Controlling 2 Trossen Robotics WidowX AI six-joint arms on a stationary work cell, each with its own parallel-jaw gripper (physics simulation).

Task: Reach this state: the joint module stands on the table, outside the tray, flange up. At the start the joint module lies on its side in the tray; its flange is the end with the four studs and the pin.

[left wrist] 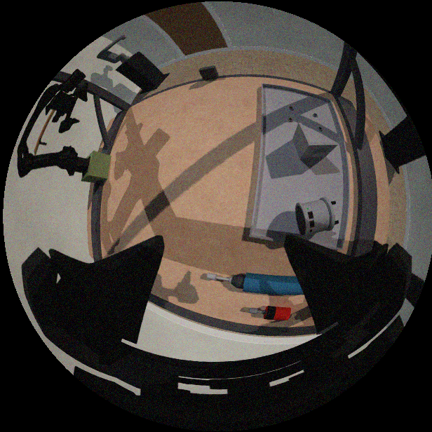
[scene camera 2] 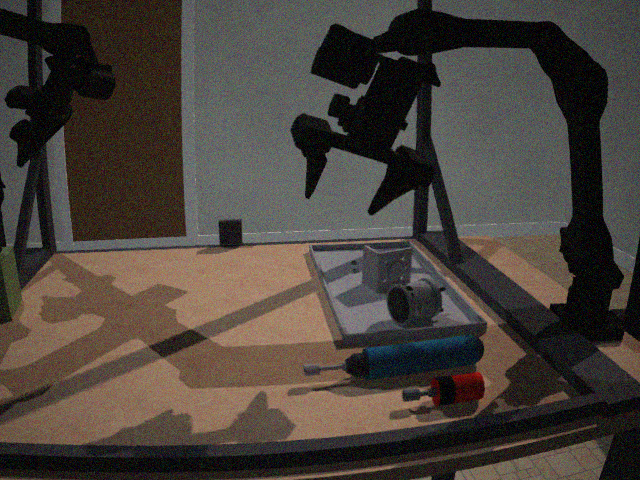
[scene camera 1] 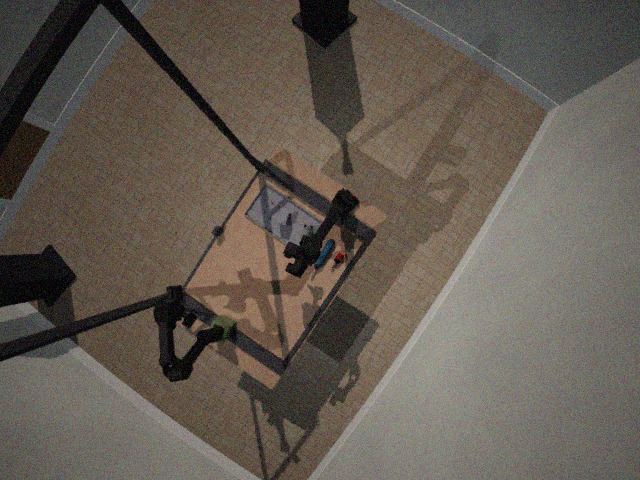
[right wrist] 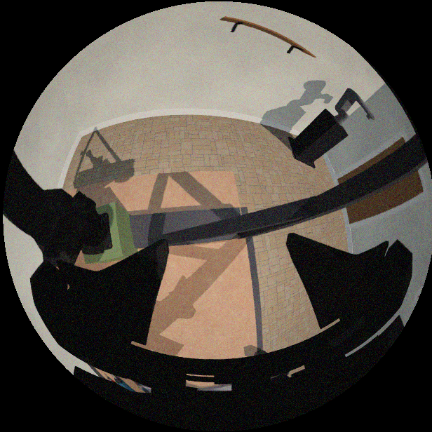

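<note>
The grey joint module lies on its side in the near part of the shallow grey tray. Its dark hollow end faces left in scene camera 2 and the left wrist view; studs show at its right end, the flange. My left gripper is open and empty, high above the table, to the left of the module in scene camera 2. My right gripper is open and empty, raised at the far left of scene camera 2, away from the tray.
A grey angled bracket stands in the tray behind the module. A blue tool and a shorter red tool lie before the tray. A green block sits at the right arm's base. A dark box stands at the back edge.
</note>
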